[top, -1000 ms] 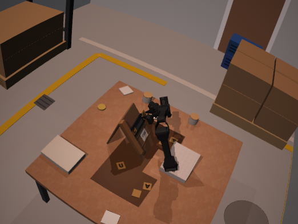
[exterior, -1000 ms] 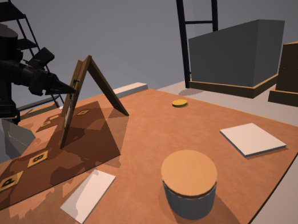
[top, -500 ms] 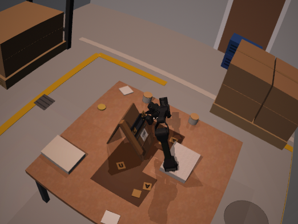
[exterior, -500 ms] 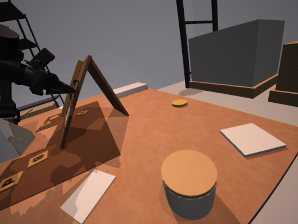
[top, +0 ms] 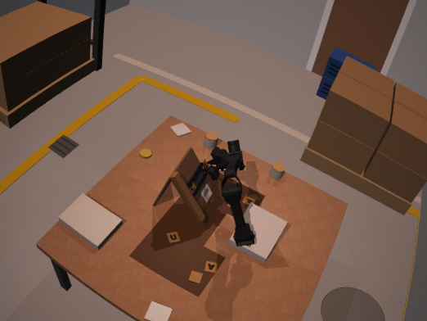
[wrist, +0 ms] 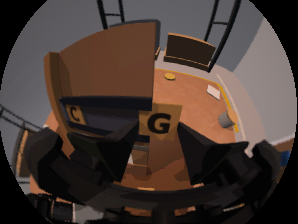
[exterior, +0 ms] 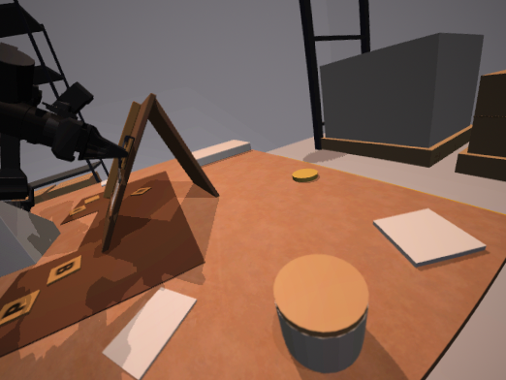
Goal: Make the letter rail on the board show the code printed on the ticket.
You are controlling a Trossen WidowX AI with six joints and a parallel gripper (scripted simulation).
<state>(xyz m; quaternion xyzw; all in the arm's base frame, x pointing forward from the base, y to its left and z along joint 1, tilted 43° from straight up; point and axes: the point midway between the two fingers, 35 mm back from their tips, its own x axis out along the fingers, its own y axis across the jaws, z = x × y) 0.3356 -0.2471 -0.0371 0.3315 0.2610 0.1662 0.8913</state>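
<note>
Now: the white ticket 70 mm behind my gripper tip, 80 mm to the left of it and 80 mm below it. The rest, counted from my gripper tip: dark mat: 160 mm behind, 190 mm to the left, 180 mm below; then yellow disc: 400 mm ahead, 40 mm to the right, 170 mm below; then white card: 30 mm behind, 250 mm to the right, 180 mm below.
</note>
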